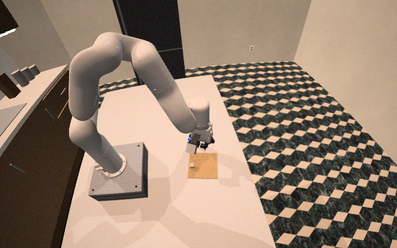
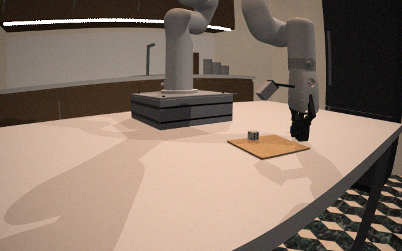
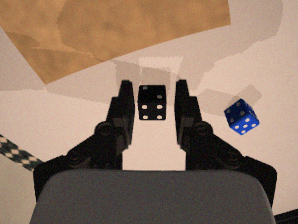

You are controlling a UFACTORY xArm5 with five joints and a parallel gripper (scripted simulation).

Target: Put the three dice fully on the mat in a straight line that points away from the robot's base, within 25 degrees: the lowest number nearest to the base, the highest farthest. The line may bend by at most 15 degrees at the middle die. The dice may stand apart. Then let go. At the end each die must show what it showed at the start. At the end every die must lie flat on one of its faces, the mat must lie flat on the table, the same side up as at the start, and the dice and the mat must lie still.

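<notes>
Right now the black die is 1 cm below my hand. Also, from my hand: blue die 4 cm behind, 6 cm to the left, 1 cm below; then tan mat 4 cm behind, 10 cm to the right, 2 cm below; then white die 9 cm behind, 9 cm to the right, 1 cm below.
</notes>
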